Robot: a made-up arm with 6 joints.
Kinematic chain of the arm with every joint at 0, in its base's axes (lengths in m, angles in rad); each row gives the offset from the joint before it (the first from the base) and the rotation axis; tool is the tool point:
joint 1: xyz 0 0 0.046 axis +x
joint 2: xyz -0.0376 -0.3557 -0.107 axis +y
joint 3: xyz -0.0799 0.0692 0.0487 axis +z
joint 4: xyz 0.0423 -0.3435 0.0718 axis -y
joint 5: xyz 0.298 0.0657 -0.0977 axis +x
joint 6: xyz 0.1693 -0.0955 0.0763 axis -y
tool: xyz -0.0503 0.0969 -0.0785
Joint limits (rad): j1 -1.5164..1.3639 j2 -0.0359..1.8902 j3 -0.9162..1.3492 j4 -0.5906..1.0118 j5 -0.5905..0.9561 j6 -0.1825..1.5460
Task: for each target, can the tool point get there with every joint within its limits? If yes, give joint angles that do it. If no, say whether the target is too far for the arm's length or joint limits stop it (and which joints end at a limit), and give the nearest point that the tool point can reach.
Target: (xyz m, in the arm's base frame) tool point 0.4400 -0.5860 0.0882
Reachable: yes | joints -0.2643 0.1579 -0.0194 0.1074 -0.3689 1.0118
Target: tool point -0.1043 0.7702 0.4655
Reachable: no: joint limits stop it (at a limit: joint 1, joint 2, joint 3, joint 5, joint 6) | nearest point -0.0343 0.5027 0.1723 | short by 0.403 m
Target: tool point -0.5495 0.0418 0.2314
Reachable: no: joint limits stop it (at a limit: joint 1, joint 2, joint 3, joint 4, joint 5, joint 6) | nearest point -0.3596 0.3046 0.0796 | short by 0.358 m
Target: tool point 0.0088 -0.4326 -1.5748
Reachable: no: too far | nearest point 0.0571 -0.2466 -0.8780 | short by 0.723 m
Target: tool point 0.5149 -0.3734 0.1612
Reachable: yes | joints 0.2867 0.1518 0.4403 0.7051 0.3804 1.3942
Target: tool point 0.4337 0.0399 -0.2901
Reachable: yes | joints 0.5101 0.8182 0.7702 0.4190 0.2994 0.4610
